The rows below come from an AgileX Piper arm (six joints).
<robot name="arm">
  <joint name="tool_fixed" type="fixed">
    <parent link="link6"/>
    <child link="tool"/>
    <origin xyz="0 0 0" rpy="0 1.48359 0"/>
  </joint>
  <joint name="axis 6" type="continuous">
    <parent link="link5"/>
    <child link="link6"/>
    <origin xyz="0.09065 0 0.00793"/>
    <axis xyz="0.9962 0 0.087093"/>
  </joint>
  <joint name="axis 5" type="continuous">
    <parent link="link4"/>
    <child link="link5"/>
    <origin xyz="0 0 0"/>
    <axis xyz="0 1 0"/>
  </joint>
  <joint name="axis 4" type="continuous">
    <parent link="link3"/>
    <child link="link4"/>
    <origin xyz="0.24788 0 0.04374"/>
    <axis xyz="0.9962 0 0.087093"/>
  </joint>
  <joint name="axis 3" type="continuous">
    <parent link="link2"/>
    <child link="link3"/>
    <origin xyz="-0.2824 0 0.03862"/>
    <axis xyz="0 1 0"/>
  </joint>
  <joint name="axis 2" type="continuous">
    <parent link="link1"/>
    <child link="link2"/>
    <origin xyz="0 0 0"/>
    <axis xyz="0 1 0"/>
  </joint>
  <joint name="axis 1" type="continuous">
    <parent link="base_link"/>
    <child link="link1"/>
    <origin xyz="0 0 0.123"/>
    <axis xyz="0 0 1"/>
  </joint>
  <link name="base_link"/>
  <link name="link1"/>
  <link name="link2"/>
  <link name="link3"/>
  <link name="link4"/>
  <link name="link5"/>
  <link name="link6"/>
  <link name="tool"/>
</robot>
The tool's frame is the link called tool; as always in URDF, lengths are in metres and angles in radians. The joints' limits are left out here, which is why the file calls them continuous.
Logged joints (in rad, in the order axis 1, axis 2, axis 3, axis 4, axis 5, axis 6), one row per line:
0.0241 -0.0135 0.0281 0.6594 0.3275 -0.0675
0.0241 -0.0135 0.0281 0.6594 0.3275 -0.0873
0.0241 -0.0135 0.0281 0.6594 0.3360 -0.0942
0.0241 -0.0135 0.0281 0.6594 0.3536 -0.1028
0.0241 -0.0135 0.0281 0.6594 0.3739 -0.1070
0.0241 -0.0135 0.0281 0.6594 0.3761 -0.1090
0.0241 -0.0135 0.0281 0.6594 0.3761 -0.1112
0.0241 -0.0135 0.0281 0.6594 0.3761 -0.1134
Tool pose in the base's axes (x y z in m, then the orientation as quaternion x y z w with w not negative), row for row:
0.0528 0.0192 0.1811 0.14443 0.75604 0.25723 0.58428
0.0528 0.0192 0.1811 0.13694 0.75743 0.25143 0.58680
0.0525 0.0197 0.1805 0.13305 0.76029 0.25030 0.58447
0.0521 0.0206 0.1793 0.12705 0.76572 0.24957 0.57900
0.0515 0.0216 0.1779 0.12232 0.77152 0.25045 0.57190
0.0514 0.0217 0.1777 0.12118 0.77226 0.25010 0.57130
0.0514 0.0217 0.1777 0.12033 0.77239 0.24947 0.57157
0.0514 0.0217 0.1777 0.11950 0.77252 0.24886 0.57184
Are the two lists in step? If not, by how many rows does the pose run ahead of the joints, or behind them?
They are in step.
